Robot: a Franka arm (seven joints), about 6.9 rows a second.
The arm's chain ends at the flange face. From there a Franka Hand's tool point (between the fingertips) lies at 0.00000 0.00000 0.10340 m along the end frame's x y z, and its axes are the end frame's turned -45 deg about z.
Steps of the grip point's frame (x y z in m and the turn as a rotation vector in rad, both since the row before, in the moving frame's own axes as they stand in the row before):
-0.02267, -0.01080, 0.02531, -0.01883, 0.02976, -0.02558
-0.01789, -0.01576, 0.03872, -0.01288, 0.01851, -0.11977
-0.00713, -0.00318, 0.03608, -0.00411, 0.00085, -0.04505
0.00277, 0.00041, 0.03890, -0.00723, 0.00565, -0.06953
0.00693, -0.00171, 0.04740, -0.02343, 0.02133, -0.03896
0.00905, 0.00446, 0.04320, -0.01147, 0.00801, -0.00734
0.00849, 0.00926, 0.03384, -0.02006, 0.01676, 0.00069
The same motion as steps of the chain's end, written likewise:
-0.02721, 0.00924, 0.02537, 0.00773, 0.03436, -0.02558
-0.02606, 0.00205, 0.03875, 0.00398, 0.02220, -0.11977
-0.00766, 0.00256, 0.03608, -0.00231, 0.00351, -0.04505
0.00130, -0.00175, 0.03890, -0.00112, 0.00911, -0.06953
0.00042, -0.00620, 0.04745, -0.00148, 0.03165, -0.03896
0.00813, -0.00349, 0.04321, -0.00245, 0.01377, -0.00734
0.00986, 0.00030, 0.03388, -0.00233, 0.02604, 0.00069

